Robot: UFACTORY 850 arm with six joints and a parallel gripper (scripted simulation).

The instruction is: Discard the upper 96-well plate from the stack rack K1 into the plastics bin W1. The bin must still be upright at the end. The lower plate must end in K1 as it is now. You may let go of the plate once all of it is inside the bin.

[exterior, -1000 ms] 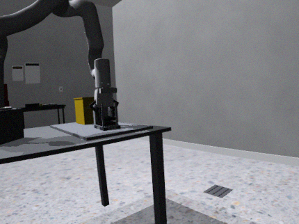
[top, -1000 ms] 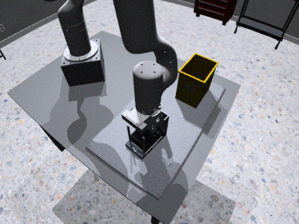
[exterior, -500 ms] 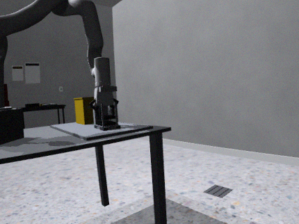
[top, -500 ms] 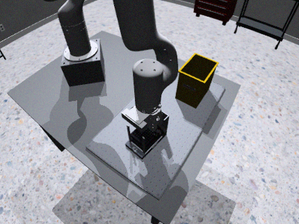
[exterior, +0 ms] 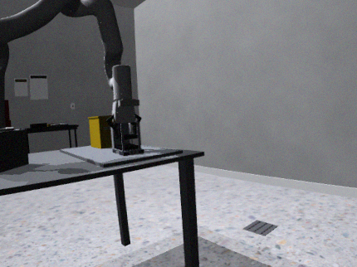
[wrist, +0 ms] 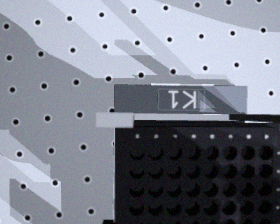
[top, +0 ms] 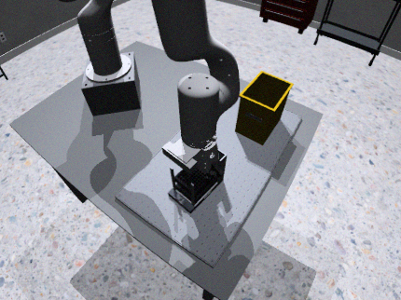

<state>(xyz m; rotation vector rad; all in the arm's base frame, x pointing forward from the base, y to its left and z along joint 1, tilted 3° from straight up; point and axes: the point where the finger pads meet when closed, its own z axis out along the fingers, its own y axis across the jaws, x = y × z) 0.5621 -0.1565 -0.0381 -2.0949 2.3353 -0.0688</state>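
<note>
Now: the plastics bin W1 40 mm ahead of my hand and 360 mm to the left of it. Also, from my hand: black 96-well plate: 10 mm below.
</note>
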